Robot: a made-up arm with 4 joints.
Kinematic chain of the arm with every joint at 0, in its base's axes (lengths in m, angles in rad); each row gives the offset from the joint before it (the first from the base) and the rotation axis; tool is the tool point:
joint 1: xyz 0 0 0.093 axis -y
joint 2: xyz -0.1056 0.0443 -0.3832 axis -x
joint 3: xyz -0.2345 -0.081 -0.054 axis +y
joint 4: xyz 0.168 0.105 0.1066 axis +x
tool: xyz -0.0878 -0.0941 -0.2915
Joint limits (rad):
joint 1: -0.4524..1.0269
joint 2: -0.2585..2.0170
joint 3: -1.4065..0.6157
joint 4: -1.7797..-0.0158
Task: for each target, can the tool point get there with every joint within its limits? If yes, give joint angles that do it. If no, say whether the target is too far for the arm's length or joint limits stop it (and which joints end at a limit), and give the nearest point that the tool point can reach.
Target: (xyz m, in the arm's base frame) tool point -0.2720 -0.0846 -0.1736
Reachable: yes | joints 0.4849 0.7249 -0.6166 -1.4209
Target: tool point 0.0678 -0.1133 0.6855
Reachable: no: joint limits stop it (at a limit: joint 1, joint 4) | nearest point -0.2854 -0.0085 0.1579 | short by 0.643 m
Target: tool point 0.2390 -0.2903 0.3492
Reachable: no: joint limits stop it (at a limit: joint 1, joint 3, joint 4) | nearest point 0.1082 -0.1505 -0.1185 | short by 0.505 m
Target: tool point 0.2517 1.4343 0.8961
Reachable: no: too far | nearest point -0.3400 0.2870 0.0682 | short by 1.534 m
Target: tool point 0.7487 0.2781 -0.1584
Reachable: no: joint limits stop it (at a limit: joint 1, joint 2, joint 4) | nearest point 0.3948 0.0164 -0.3554 | short by 0.482 m
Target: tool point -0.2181 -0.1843 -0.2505
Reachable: yes | joints 0.0393 1.1570 -0.1958 -0.2387
